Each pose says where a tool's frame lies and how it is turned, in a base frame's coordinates. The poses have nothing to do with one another.
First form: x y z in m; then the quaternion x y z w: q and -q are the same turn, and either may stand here.
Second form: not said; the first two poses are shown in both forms.
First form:
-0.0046 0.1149 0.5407 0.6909 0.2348 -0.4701 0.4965
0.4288 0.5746 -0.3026 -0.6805 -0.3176 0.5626 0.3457
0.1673 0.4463 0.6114 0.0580 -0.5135 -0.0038 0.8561
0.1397 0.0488 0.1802 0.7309 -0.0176 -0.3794 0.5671
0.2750 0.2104 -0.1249 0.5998 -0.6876 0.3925 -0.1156
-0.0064 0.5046 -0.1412 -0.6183 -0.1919 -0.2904 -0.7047
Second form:
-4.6 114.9 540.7 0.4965 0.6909 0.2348 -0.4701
428.8 574.6 -302.6 0.3457 -0.6805 -0.3176 0.5626
167.3 446.3 611.4 0.8561 0.0580 -0.5135 -0.0038
139.7 48.8 180.2 0.5671 0.7309 -0.0176 -0.3794
275.0 210.4 -124.9 0.1156 -0.5998 0.6876 -0.3925
-6.4 504.6 -141.2 0.7047 0.6183 0.1919 0.2904

